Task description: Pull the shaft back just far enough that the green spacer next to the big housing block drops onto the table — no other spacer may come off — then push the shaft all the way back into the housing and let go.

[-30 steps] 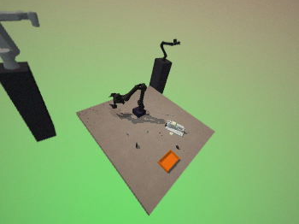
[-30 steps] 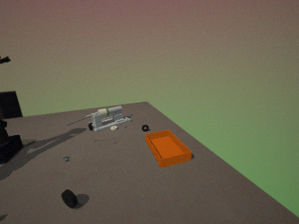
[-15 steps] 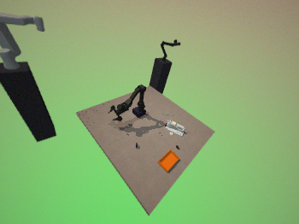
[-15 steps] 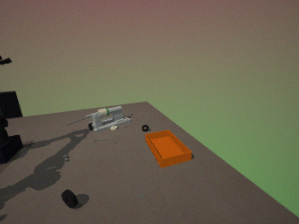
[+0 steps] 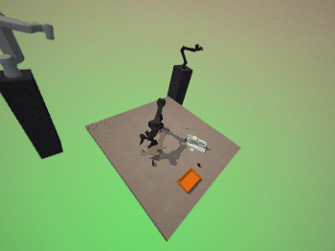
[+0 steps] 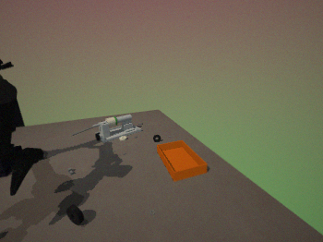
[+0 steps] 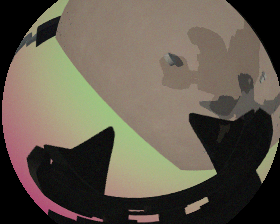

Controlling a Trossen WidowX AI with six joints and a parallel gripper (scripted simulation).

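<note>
My gripper tip is 58 cm to the right of the grey shaft, 13 cm short of it and 4 cm above it. From my gripper tip the other things lie so: pale spacer (50 cm to the left, 21 cm ahead, 12 cm below); then black wheel (14 cm ahead, 10 cm below, 3 cm to the left); then orange tray (44 cm ahead, 23 cm to the left, 11 cm below).
</note>
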